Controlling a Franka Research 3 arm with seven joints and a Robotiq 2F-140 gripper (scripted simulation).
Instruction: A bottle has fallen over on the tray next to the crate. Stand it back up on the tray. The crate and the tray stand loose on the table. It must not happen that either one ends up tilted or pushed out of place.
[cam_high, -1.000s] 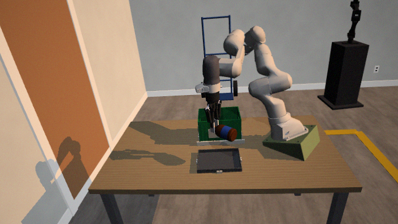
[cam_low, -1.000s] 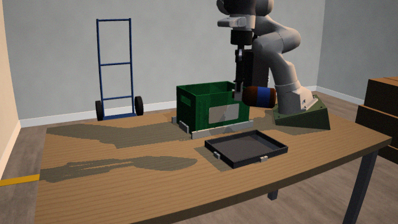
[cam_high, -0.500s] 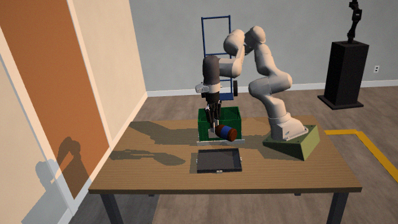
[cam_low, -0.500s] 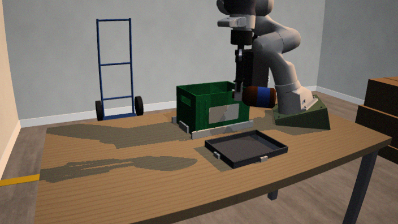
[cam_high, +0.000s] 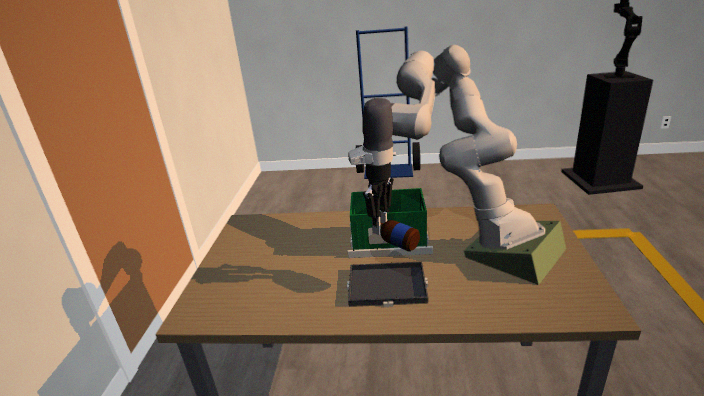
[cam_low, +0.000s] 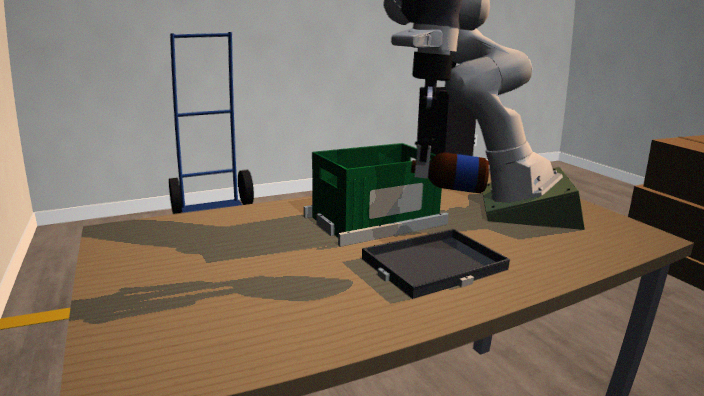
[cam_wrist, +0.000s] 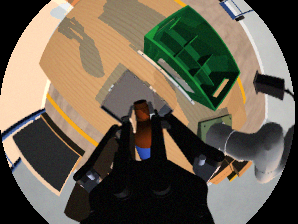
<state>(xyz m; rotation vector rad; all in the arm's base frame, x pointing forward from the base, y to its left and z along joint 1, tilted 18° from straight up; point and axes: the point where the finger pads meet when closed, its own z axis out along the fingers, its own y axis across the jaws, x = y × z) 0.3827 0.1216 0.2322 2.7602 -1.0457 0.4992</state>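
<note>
My hand is 40 mm past the bottle, 40 mm to the right of it and 20 mm above it. From my hand the other things lie so: green crate 50 mm behind, 220 mm to the right, 130 mm below; then tray 10 mm behind, 50 mm to the left, 210 mm below.
</note>
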